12 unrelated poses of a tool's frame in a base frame.
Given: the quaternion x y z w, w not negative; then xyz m.
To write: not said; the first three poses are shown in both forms.
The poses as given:
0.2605, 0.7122, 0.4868, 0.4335, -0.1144, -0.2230, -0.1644
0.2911, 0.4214, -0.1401, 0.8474, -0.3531, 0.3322, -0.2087
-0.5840, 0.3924, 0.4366, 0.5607, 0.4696, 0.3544, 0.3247
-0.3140, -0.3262, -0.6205, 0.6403, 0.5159, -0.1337, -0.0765
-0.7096, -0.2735, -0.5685, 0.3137, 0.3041, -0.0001, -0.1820
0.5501, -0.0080, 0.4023, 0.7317, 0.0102, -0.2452, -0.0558
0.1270, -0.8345, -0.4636, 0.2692, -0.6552, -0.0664, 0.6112
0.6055, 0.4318, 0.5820, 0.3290, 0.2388, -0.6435, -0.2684
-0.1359, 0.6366, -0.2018, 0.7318, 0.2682, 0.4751, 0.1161
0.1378, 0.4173, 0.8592, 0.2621, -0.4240, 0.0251, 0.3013
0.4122, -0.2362, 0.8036, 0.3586, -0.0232, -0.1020, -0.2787
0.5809, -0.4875, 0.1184, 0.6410, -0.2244, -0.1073, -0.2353
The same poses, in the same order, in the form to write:
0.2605, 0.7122, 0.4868, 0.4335, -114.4, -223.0, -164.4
0.2911, 0.4214, -0.1401, 0.8474, -353.1, 332.2, -208.7
-0.5840, 0.3924, 0.4366, 0.5607, 469.6, 354.4, 324.7
-0.3140, -0.3262, -0.6205, 0.6403, 515.9, -133.7, -76.5
-0.7096, -0.2735, -0.5685, 0.3137, 304.1, -0.1, -182.0
0.5501, -0.0080, 0.4023, 0.7317, 10.2, -245.2, -55.8
0.1270, -0.8345, -0.4636, 0.2692, -655.2, -66.4, 611.2
0.6055, 0.4318, 0.5820, 0.3290, 238.8, -643.5, -268.4
-0.1359, 0.6366, -0.2018, 0.7318, 268.2, 475.1, 116.1
0.1378, 0.4173, 0.8592, 0.2621, -424.0, 25.1, 301.3
0.4122, -0.2362, 0.8036, 0.3586, -23.2, -102.0, -278.7
0.5809, -0.4875, 0.1184, 0.6410, -224.4, -107.3, -235.3

